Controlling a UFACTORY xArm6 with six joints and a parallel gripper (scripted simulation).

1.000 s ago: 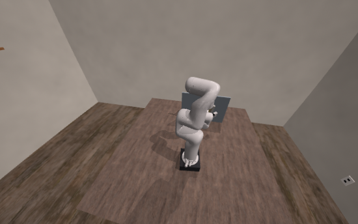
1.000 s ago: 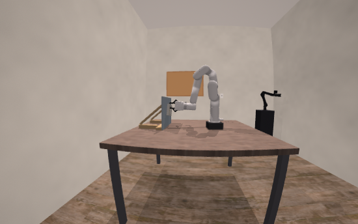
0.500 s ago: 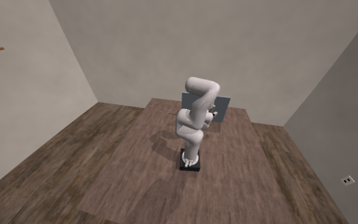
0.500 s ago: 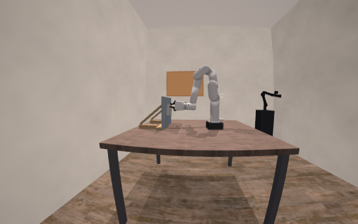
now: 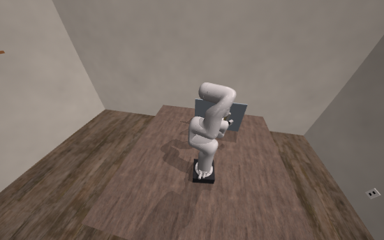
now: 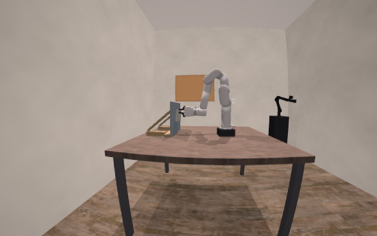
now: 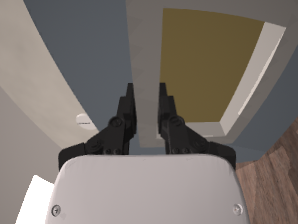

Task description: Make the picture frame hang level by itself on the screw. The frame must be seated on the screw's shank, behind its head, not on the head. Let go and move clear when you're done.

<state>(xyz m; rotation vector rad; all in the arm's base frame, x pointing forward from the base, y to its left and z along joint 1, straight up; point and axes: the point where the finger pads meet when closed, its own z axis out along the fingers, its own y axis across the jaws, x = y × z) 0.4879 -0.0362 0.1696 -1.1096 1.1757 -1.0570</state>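
Right now my hand is 20 mm short of the picture frame and 50 mm above it. From my hand the other things lie so: grey-blue wall panel 40 mm ahead, 10 mm to the left, 70 mm below.
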